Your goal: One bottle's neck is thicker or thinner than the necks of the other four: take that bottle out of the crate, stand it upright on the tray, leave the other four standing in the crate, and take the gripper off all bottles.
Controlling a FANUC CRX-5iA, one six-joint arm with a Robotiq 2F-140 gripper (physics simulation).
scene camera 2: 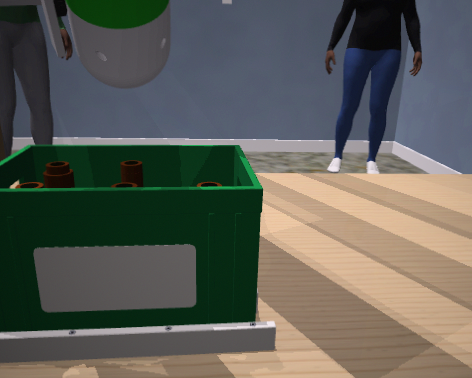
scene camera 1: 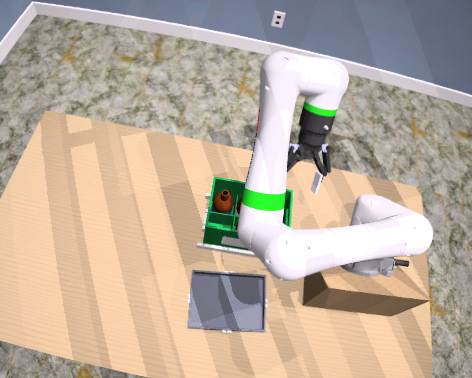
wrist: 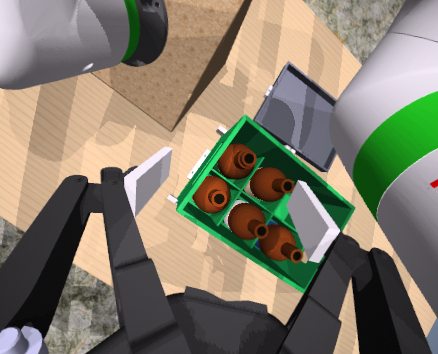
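Where they show: gripper, fingertip midpoint: (scene camera 1: 295, 193) (wrist: 231, 178); arm's base, origin of the base link: (scene camera 1: 358, 266) (wrist: 129, 18).
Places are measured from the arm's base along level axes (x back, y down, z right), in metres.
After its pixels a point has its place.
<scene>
The green crate (scene camera 1: 215, 235) {x -0.493, y 0.003, z 0.041 m} (scene camera 2: 225, 200) {x -0.493, y -0.046, z 0.227 m} (wrist: 265, 145) {x -0.322, y -0.028, z 0.045 m} holds five brown bottles, all standing in compartments. In the wrist view, one corner bottle (wrist: 234, 162) {x -0.295, y -0.015, z 0.101 m} has a stepped neck; its neck (scene camera 2: 58, 179) {x -0.310, y -0.031, z 0.104 m} looks thicker than the others in scene camera 2. The other bottles (wrist: 207, 192) {x -0.286, y -0.009, z 0.173 m} (wrist: 266, 184) {x -0.373, y -0.006, z 0.096 m} (wrist: 244, 220) {x -0.375, y -0.007, z 0.178 m} (wrist: 275, 242) {x -0.457, y -0.004, z 0.180 m} have plainer necks. The sixth compartment is partly hidden by the right finger. The grey tray (scene camera 1: 215, 315) {x -0.453, y 0.113, z -0.196 m} (wrist: 310, 117) {x -0.430, y 0.113, z -0.162 m} is empty where it shows. My gripper (scene camera 1: 299, 177) (wrist: 231, 178) {x -0.271, y -0.162, z 0.150 m} is wide open and empty, high above crate level; the arm partly hides it in scene camera 1.
The tray lies beside the crate on the wooden table (scene camera 1: 125, 225) {x -0.815, y 0.118, z 0.072 m}. The arm's elbow (scene camera 1: 285, 250) {x -0.340, y -0.358, z -0.118 m} hangs over the crate's side and hides part of it. The arm's base stands on a wooden block (scene camera 1: 360, 297) {x -0.032, y -0.079, z -0.128 m} (wrist: 165, 75) {x -0.095, y 0.033, z 0.032 m}. Two people stand behind the table in scene camera 2.
</scene>
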